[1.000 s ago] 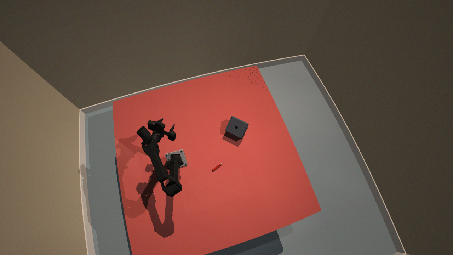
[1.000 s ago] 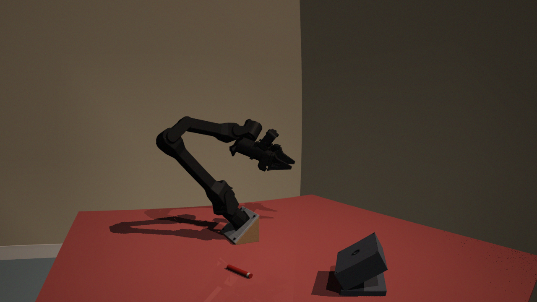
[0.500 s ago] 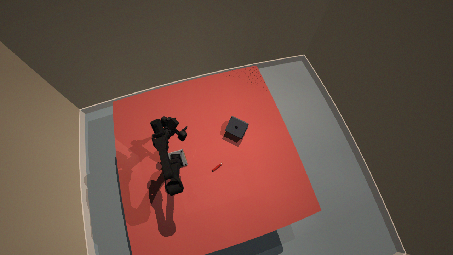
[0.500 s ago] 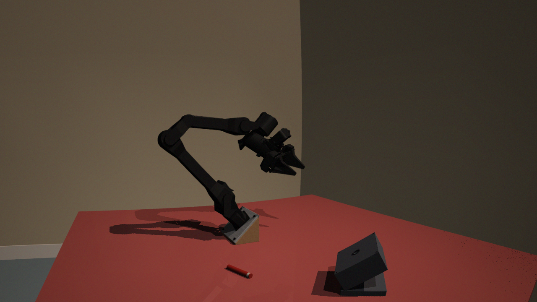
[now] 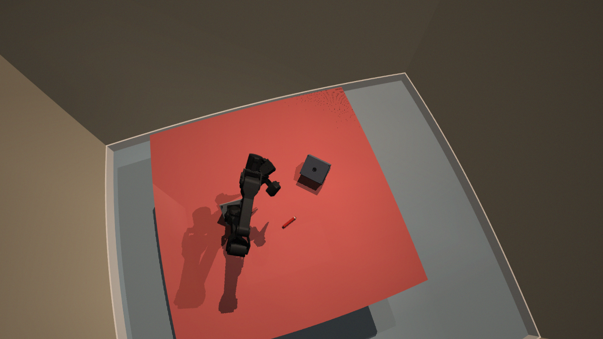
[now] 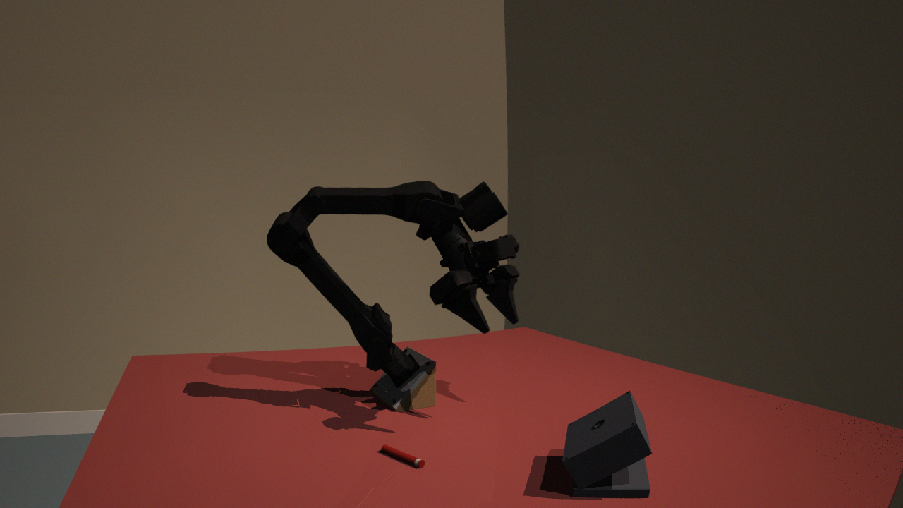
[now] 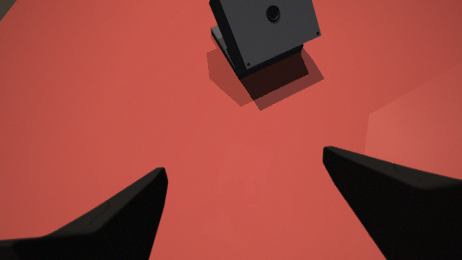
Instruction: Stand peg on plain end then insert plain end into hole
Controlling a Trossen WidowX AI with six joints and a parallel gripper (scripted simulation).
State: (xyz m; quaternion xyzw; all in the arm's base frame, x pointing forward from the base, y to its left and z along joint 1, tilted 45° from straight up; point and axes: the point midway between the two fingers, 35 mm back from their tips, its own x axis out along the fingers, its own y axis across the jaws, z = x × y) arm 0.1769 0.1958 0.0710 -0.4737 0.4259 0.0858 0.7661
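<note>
Now: gripper tip 70 mm short of the red peg, 180 mm to the left of it and 190 mm above it. The rest, counted from my gripper tip: dark sloped panel (230 mm ahead, 60 mm to the left, 130 mm below).
</note>
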